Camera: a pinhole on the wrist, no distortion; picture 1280 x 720 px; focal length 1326.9 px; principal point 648.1 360.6 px. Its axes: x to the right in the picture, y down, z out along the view. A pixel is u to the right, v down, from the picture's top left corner.
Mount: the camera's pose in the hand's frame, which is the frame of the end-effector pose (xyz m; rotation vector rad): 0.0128 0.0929 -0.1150 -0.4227 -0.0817 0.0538
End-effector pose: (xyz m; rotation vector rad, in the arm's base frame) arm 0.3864 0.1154 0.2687 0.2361 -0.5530 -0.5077
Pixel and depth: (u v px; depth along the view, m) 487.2 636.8 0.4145
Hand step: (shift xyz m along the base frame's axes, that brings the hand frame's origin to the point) -0.0474 0.3094 0.2667
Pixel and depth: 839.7 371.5 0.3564
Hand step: 0.0026 0.1748 0.2734
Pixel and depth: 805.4 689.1 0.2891
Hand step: 0.0564 0.2178 0.2041
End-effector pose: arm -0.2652 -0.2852 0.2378 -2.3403 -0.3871 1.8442
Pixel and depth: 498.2 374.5 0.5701
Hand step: -0.3686 -0.3618 -0.0852
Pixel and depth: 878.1 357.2 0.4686
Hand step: -0.2625 -0.2777 -0.2003
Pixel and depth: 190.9 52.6 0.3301
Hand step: -0.2127 -0.1902 0.0294
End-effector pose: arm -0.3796 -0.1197 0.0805 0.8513 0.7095 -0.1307
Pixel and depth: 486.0 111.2 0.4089
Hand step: 0.1641 -0.0951 0.2913
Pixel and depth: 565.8 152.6 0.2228
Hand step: 0.0943 0.0238 0.1546
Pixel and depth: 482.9 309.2 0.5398
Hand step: 0.2286 -0.1004 0.4192
